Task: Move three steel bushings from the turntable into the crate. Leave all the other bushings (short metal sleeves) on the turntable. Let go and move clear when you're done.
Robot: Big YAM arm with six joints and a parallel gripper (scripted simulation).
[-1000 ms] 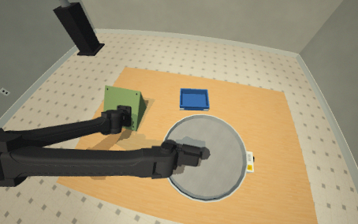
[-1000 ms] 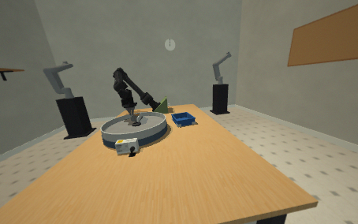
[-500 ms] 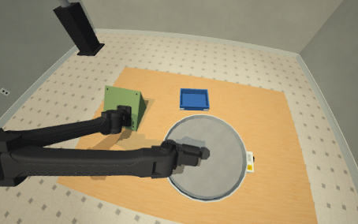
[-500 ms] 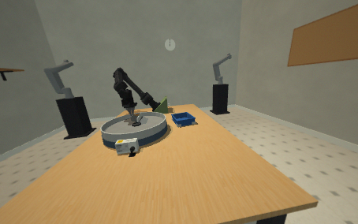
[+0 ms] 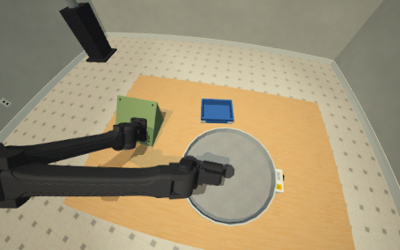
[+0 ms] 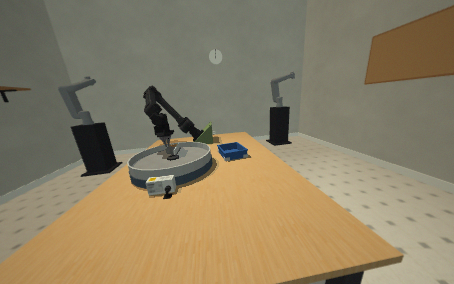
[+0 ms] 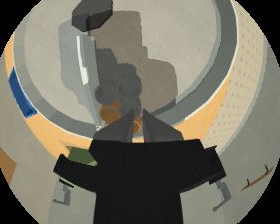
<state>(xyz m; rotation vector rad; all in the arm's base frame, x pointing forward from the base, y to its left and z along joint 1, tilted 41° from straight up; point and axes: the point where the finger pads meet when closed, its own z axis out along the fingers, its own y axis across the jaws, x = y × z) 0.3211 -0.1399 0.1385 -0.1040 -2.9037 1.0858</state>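
Right now the blue crate is 70 mm ahead of my hand, 410 mm to the left of it and 70 mm below it. Also, from my hand: grey turntable (150 mm ahead, 60 mm to the left, 40 mm below).
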